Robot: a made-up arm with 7 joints. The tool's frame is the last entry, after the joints. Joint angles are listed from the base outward. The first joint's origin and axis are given. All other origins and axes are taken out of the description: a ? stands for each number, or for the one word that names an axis. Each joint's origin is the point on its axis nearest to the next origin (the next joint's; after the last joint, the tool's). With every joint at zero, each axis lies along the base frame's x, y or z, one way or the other. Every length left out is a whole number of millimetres.
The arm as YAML. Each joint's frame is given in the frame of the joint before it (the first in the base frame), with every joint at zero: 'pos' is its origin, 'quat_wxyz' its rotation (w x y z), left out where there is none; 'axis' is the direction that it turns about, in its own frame. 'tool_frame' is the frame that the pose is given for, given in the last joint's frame.
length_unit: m
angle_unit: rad
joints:
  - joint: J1
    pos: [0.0, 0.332, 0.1]
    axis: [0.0, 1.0, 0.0]
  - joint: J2
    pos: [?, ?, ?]
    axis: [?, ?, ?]
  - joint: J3
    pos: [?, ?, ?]
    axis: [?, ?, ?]
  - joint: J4
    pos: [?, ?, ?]
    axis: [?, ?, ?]
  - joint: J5
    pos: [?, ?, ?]
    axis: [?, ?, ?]
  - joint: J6
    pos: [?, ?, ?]
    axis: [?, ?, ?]
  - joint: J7
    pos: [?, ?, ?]
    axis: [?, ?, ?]
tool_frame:
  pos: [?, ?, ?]
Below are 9 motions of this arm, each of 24 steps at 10 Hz.
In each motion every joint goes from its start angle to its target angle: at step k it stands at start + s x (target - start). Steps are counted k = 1, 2, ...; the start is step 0. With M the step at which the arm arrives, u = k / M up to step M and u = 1 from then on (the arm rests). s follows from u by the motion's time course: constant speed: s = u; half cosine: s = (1 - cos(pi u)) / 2; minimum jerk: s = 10 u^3 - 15 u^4 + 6 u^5.
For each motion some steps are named. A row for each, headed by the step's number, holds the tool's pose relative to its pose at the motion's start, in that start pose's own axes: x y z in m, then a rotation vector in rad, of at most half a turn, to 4 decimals.
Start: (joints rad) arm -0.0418 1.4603 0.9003 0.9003 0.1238 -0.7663 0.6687
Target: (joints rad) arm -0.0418 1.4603 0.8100 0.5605 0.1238 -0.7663 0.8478
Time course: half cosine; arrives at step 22
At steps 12, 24:
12: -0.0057 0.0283 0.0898 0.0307 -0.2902 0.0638
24: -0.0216 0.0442 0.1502 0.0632 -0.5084 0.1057

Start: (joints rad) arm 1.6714 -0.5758 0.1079 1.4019 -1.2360 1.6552 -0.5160
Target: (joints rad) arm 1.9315 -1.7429 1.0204 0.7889 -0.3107 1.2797 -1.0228
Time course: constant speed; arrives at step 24
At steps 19, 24:
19: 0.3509 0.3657 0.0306 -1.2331 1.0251 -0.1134
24: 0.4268 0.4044 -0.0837 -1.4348 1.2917 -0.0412

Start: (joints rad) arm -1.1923 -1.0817 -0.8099 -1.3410 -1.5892 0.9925 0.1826
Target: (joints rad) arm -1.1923 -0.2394 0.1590 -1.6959 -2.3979 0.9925 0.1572
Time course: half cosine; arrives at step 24
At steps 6, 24:
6: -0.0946 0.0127 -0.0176 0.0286 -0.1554 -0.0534
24: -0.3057 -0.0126 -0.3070 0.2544 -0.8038 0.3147

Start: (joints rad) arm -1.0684 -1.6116 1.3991 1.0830 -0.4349 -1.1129 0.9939
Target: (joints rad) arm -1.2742 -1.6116 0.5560 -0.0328 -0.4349 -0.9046 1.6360
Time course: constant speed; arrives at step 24
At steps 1, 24:
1: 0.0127 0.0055 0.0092 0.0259 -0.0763 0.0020
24: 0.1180 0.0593 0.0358 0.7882 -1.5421 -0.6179

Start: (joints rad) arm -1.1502 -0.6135 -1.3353 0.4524 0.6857 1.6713 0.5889
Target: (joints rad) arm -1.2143 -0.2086 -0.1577 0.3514 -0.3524 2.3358 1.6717
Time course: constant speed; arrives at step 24
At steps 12, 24:
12: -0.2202 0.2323 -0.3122 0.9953 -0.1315 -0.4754
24: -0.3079 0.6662 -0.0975 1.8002 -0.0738 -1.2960

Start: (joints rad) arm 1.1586 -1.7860 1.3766 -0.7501 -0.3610 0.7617 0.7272
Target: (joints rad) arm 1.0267 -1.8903 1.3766 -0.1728 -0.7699 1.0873 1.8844
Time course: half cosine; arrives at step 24
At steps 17, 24:
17: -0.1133 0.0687 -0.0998 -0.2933 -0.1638 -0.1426
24: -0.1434 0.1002 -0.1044 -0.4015 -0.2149 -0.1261

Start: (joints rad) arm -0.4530 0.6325 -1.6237 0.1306 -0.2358 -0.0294 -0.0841
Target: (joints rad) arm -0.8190 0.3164 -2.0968 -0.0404 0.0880 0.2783 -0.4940
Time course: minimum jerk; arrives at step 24
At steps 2, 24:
2: 0.0003 0.0014 0.0006 -0.0013 0.0009 0.0027
24: 0.0039 0.4078 0.0425 -0.5976 0.2783 0.3849

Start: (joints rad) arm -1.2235 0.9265 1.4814 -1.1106 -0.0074 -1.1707 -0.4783
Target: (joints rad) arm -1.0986 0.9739 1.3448 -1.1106 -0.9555 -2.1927 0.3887
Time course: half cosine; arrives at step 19
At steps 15, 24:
15: -0.4939 0.1847 -0.0383 -0.7631 -1.5741 -0.2058
24: -0.5126 0.2142 -0.0727 -0.8934 -1.7260 -0.1460

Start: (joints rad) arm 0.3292 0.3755 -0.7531 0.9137 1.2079 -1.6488 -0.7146
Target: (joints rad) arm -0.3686 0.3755 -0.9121 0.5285 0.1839 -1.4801 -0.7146
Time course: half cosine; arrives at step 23
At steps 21, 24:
21: -0.1592 0.9057 -0.1833 -1.5190 -0.3215 -0.2775
24: -0.1642 0.9172 -0.1975 -1.5437 -0.3355 -0.2841

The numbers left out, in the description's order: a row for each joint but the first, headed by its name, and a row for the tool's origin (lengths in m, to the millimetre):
J2: xyz -0.124 0.0 -0.055, axis -1.0 0.0 0.0
J3: xyz 0.0 -0.041 0.057, axis 0.0 0.0 -1.0
J4: xyz -0.108 -0.136 0.0, axis 0.0 1.0 0.0
J5: xyz 0.081 0.0 0.327, axis 0.0 0.0 1.0
J6: xyz -0.042 -0.273 0.0, axis 0.0 1.0 0.0
J7: xyz 0.318 0.0 -0.02, axis 0.0 -1.0 0.0
tool: xyz -0.009 0.0 0.205

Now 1 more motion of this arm.
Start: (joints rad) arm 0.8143 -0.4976 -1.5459 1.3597 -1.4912 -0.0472 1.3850
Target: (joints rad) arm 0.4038 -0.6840 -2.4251 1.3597 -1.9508 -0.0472 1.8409
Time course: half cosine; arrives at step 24
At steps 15, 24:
15: -0.0972 0.0152 0.2419 -0.4216 -1.1042 -0.1170
24: -0.1834 0.0432 0.2923 -0.6228 -1.5966 -0.1647

